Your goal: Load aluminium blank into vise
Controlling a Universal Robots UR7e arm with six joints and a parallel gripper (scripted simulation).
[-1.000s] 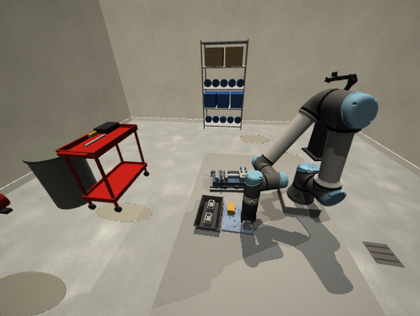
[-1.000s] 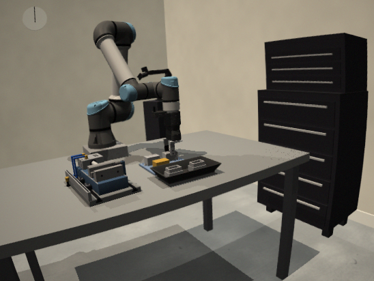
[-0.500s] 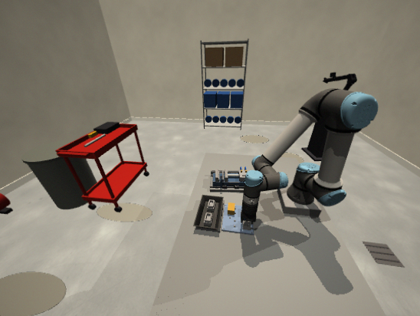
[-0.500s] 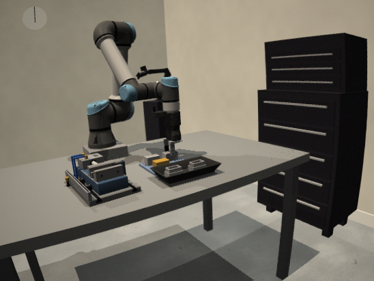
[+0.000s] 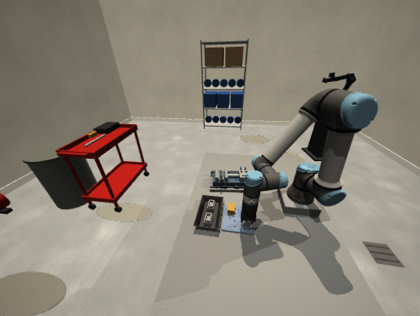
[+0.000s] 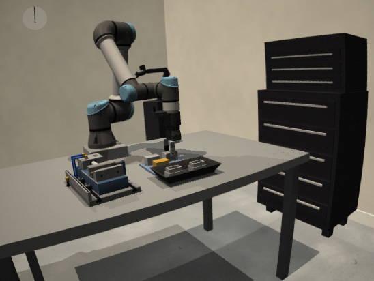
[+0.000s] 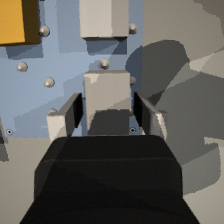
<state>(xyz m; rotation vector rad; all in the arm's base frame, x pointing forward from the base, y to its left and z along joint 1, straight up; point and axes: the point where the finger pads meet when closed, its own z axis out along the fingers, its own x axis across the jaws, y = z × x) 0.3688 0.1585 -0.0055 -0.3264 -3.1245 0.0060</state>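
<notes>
My gripper is now 30 mm above the aluminium blank. From my hand the other things lie so: brass blank (70 mm ahead, 110 mm to the right, 30 mm below); then vise (40 mm ahead, 370 mm to the right, 10 mm below).
</notes>
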